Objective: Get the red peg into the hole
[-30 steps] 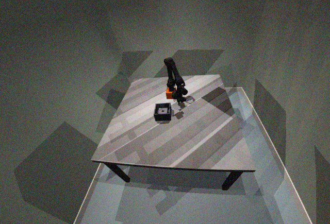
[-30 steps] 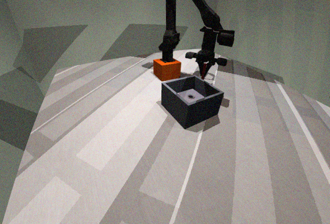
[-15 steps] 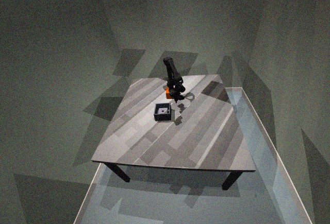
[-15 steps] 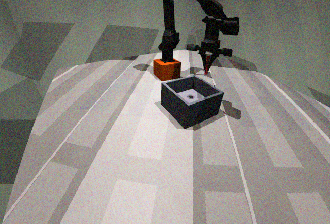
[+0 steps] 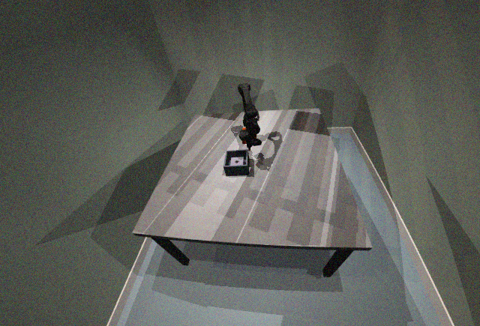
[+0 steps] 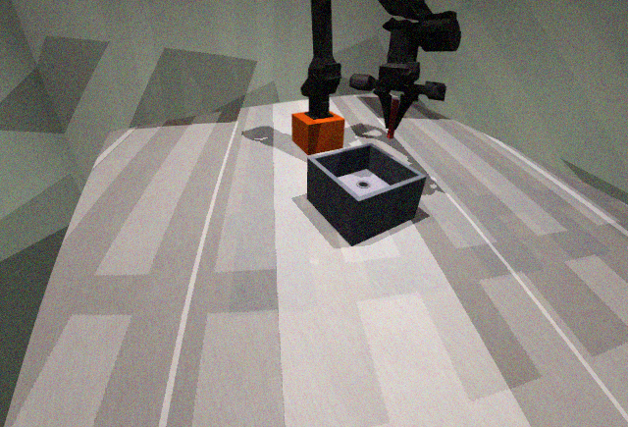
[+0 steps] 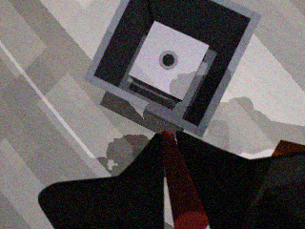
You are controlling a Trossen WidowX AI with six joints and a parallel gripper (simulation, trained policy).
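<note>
My gripper tip is 4 cm short of the plate, 9 cm to the left of it and 10 cm above it. Also, from my gripper tip: red peg: 1 cm behind, 1 cm to the left, 2 cm above; then dark box: 4 cm ahead, 9 cm to the right, 12 cm below.
</note>
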